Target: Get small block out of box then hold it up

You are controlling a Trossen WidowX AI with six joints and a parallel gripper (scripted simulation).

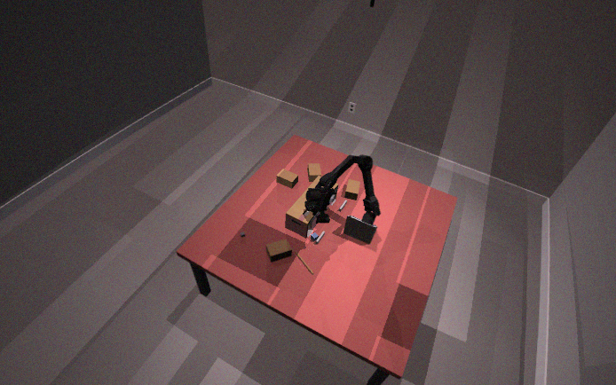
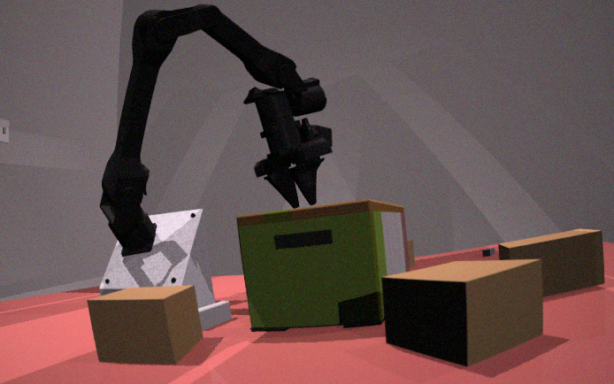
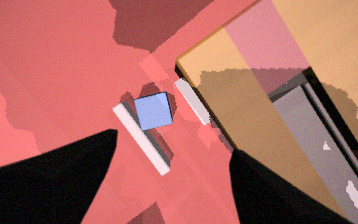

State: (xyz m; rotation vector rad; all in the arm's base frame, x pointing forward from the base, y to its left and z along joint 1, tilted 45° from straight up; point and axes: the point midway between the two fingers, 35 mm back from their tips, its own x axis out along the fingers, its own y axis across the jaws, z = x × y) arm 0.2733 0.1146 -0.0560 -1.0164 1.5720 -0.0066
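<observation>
Now: gripper tip 13 cm above the blue block, 2 cm to the right of it and 1 cm past it. Round my gripper tip: small grey piece (37 cm ahead, 16 cm to the left, 14 cm below); then thin stick (19 cm to the left, 15 cm below, 2 cm behind); then long box (16 cm to the right, 9 cm below, 3 cm ahead).
</observation>
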